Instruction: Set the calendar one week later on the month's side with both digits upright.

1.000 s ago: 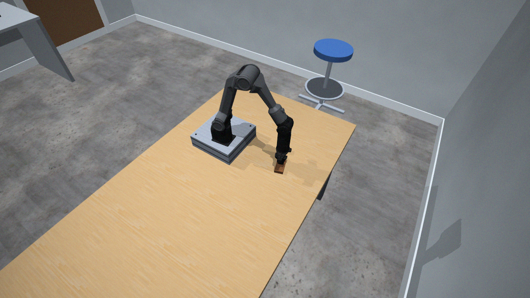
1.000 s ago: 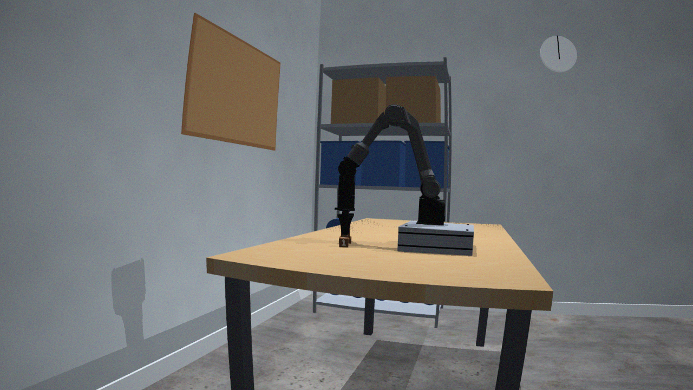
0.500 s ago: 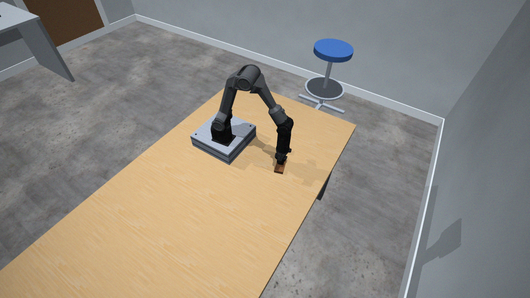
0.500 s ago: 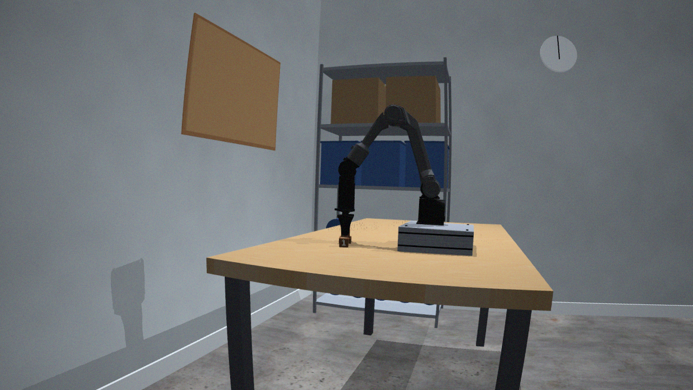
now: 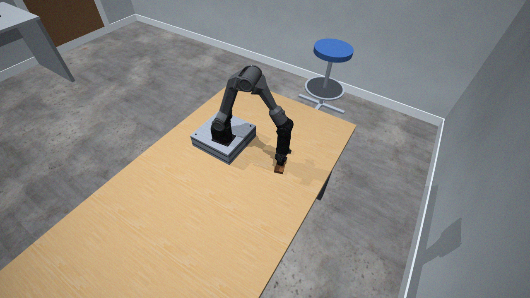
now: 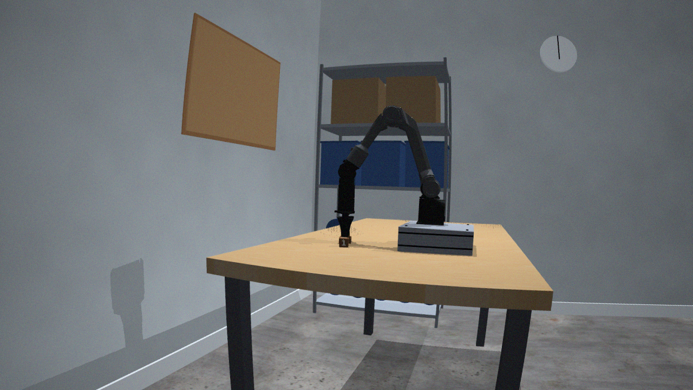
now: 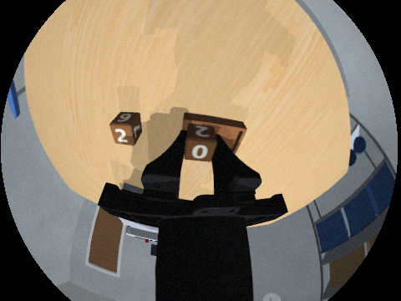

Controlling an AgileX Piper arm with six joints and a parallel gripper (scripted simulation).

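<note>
The brown digit cube is right at my hand. Round my hand: brown tray 20 mm to the right, 20 mm below.
</note>
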